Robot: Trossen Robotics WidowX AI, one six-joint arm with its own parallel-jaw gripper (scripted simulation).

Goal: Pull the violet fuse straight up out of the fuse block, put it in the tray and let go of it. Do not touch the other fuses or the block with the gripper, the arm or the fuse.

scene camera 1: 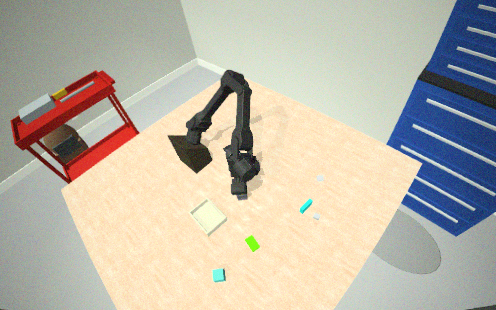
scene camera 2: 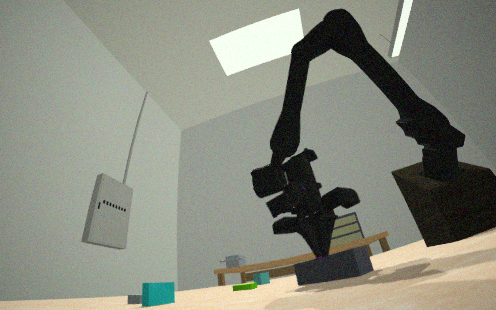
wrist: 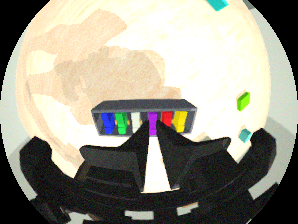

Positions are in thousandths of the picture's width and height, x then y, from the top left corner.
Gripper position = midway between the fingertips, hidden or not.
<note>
In view: my gripper (scene camera 2: 652, 837) and a tray (scene camera 1: 414, 692).
My gripper also shows in the wrist view (wrist: 512, 551).
</note>
